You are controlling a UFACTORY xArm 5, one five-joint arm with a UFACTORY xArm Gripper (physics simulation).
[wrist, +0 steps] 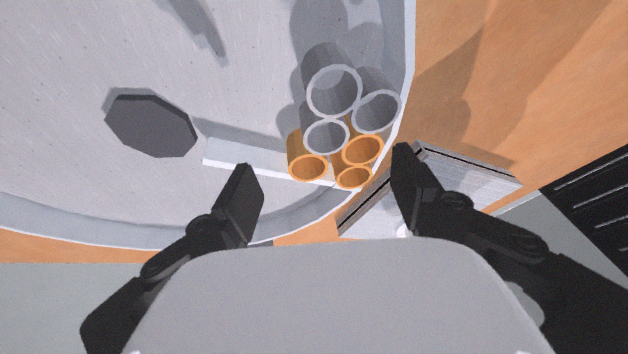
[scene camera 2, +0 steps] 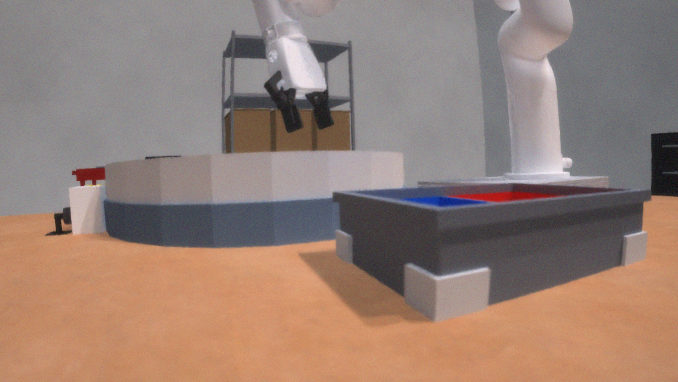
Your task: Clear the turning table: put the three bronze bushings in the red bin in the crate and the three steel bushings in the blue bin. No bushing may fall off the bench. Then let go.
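Frame: origin at the arm's base, x down, y back, z left, level; metres.
Where they show: gripper, between the fingertips: [wrist: 321, 172] [scene camera 2: 312, 128]; arm's base, origin of its link: [scene camera 2: 536, 178].
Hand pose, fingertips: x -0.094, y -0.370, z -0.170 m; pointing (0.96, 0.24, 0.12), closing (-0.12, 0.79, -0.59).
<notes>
Each offset is from my fingertips to the centre of the thing. "*": to the spot under its first point.
Three steel bushings {dx +0.064, dy +0.001, dz -0.031 m} [wrist: 320, 54] {dx +0.064, dy +0.039, dz -0.030 m} [wrist: 372, 80] {dx +0.064, dy +0.015, dz +0.005 m} [wrist: 306, 117] and three bronze bushings {dx +0.064, dy +0.017, dz +0.043 m} [wrist: 295, 143] [wrist: 338, 164] [wrist: 363, 165] stand upright in a tight cluster near the rim of the turning table [scene camera 2: 240, 177] [wrist: 75, 150], in the wrist view. The bronze ones are at the cluster's lower side, by a pale bar {* dx +0.066, dy -0.042, dz +0.065 m} [wrist: 240, 154]. My gripper [scene camera 2: 310, 127] [wrist: 321, 172] is open and empty, above the table, fingers apart. The grey crate {dx +0.111, dy -0.008, dz +0.424 m} [scene camera 2: 540, 240] stands right of the table in the scene view, with a blue bin {* dx +0.098, dy -0.008, dz +0.368 m} [scene camera 2: 445, 201] and a red bin {* dx +0.098, dy +0.076, dz +0.366 m} [scene camera 2: 510, 196]; their floors are largely hidden.
A dark octagonal hub [scene camera 2: 162, 157] [wrist: 150, 125] rises from the turning table. A white block {* dx +0.107, dy -0.344, dz +0.134 m} [scene camera 2: 86, 210] with a red part [scene camera 2: 90, 174] stands at its left. The robot's base plate [scene camera 2: 590, 181] [wrist: 470, 175] lies behind the crate. A shelf rack [scene camera 2: 352, 90] stands behind.
</notes>
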